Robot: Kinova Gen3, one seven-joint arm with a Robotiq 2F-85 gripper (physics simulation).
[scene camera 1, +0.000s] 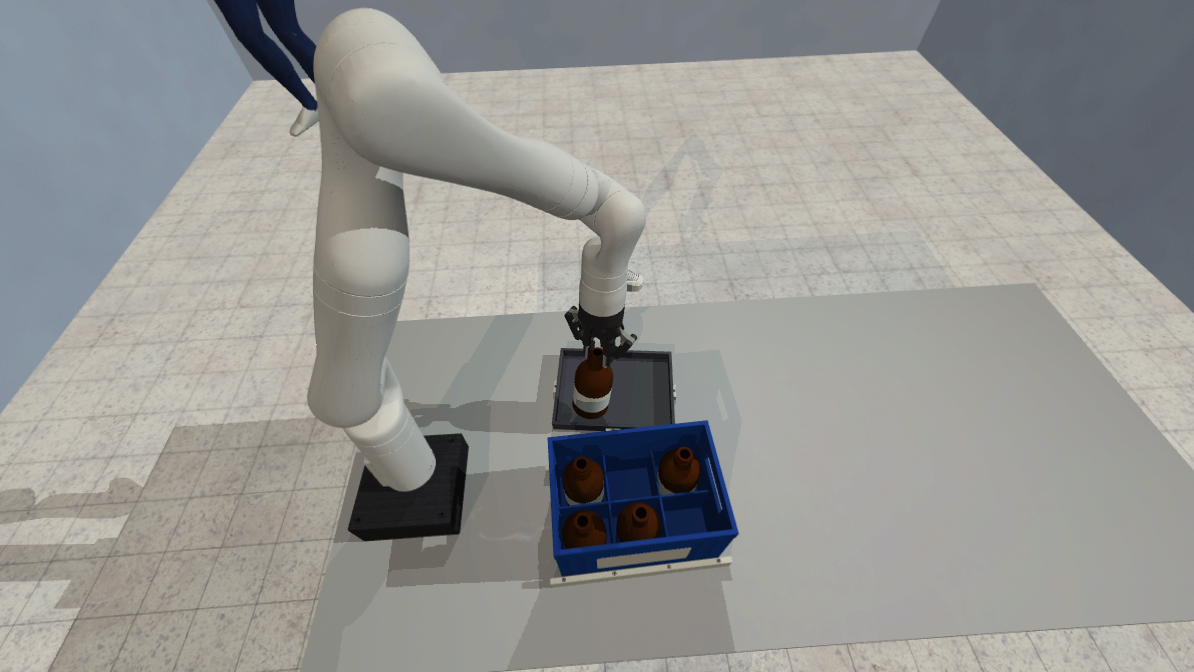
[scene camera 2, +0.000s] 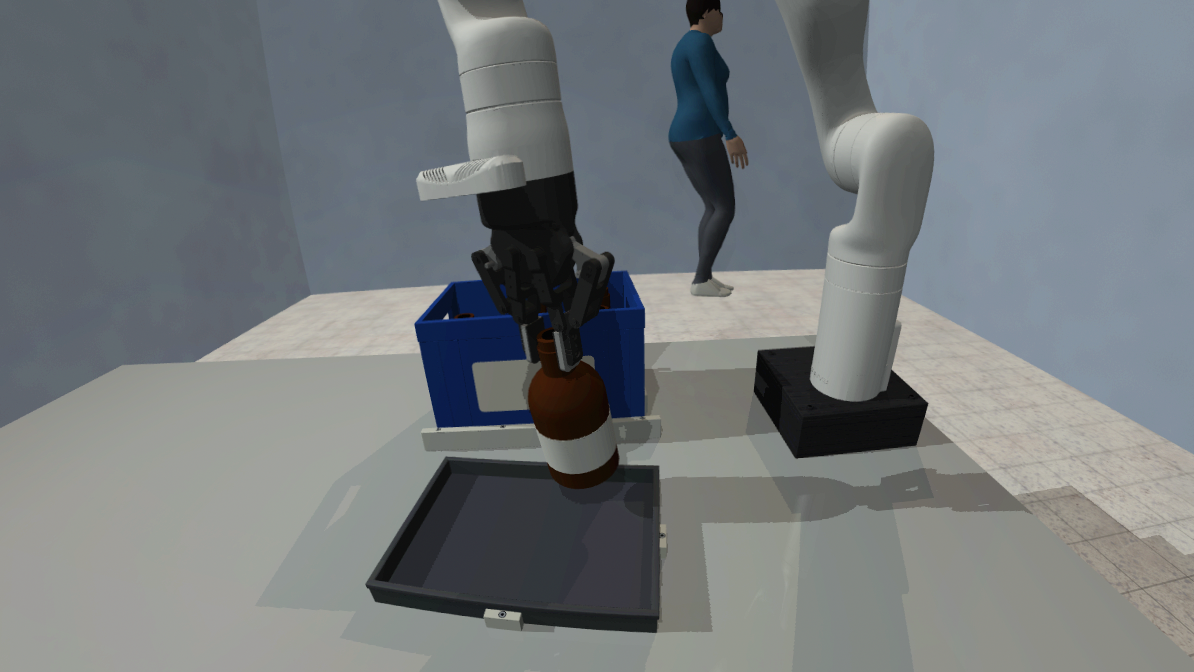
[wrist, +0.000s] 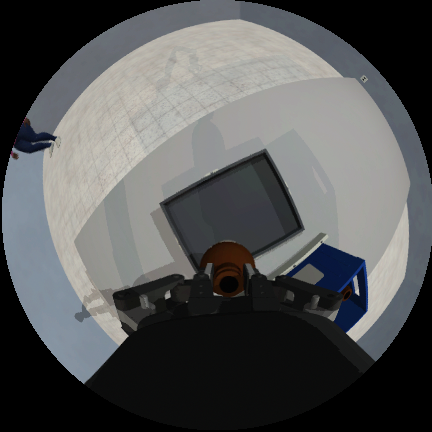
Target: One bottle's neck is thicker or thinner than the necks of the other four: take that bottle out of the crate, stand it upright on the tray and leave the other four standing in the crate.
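Frame: origin at the arm's base, x ahead, y left, z up, level; millimetres.
Where they show: gripper, fingertip midpoint: (scene camera 1: 597, 360) (scene camera 2: 554, 363) (wrist: 227, 271); arm's base, origin of the base link: (scene camera 1: 410, 467) (scene camera 2: 844, 382).
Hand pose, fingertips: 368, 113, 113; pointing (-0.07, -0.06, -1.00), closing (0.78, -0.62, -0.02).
Note:
Each offset is from my fingertips to the top centre of the thing, as dx, dy, dz. "pt": to the spot under its first point.
My gripper (scene camera 1: 596, 358) (scene camera 2: 551, 350) (wrist: 227, 271) is shut on the neck of a brown bottle @[-10, -11, +29] (scene camera 1: 593, 381) (scene camera 2: 571, 404) (wrist: 227, 255) with a white label. The bottle is low over the dark tray @[pt +103, +28, -174] (scene camera 1: 643, 388) (scene camera 2: 501, 534) (wrist: 235, 200), near its corner towards the crate and the robot base. It leans somewhat with the gripper in scene view 2; whether its base touches the tray is unclear. The blue crate @[+31, -236, -4] (scene camera 1: 576, 563) (scene camera 2: 451, 375) (wrist: 330, 257) holds four standing brown bottles @[-52, -189, -16] (scene camera 1: 582, 482) @[+120, -196, -16] (scene camera 1: 679, 471) @[-61, -280, -16] (scene camera 1: 583, 530) @[+30, -280, -16] (scene camera 1: 640, 521). Its back middle and front right compartments are empty.
The crate stands close beside the tray, with a pale strip (scene camera 1: 643, 570) (scene camera 2: 480, 438) along its foot. The black robot base (scene camera 1: 409, 517) (scene camera 2: 835, 425) stands to one side of both. A person (scene camera 2: 697, 91) stands beyond the table, and another (scene camera 1: 288, 58) (wrist: 32, 140) is farther off.

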